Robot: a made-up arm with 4 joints.
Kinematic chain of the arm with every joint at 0, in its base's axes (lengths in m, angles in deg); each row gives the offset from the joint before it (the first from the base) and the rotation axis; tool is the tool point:
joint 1: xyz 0 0 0.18 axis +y
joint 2: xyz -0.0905 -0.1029 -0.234 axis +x
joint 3: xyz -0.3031 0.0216 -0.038 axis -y
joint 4: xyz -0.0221 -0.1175 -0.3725 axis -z
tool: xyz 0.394 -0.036 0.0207
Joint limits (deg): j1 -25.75..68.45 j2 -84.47..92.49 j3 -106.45..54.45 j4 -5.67..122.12
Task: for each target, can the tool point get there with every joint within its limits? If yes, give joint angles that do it. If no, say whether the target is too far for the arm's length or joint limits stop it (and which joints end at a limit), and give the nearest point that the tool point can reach.
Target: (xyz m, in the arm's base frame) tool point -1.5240 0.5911 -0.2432
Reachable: no: too far | nearest point -0.9384 0.2193 -0.0806 | short by 0.712 m
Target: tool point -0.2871 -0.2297 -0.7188
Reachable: yes | joints -8.90 38.85 -15.61 71.61
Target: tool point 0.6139 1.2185 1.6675
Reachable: no: too far | nearest point -0.0509 0.1691 0.8661 | short by 1.478 m
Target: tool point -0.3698 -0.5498 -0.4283
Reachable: yes | joints 7.50 3.84 1.86 67.57
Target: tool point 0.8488 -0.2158 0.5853
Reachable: no: joint limits stop it (at a limit: joint 1, joint 2, joint 3) | nearest point 0.1859 -0.3380 0.3282 | short by 0.721 m
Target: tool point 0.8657 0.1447 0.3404
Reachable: no: joint limits stop it (at a limit: joint 1, joint 2, joint 4) | nearest point 0.2408 0.0243 -0.0606 | short by 0.752 m
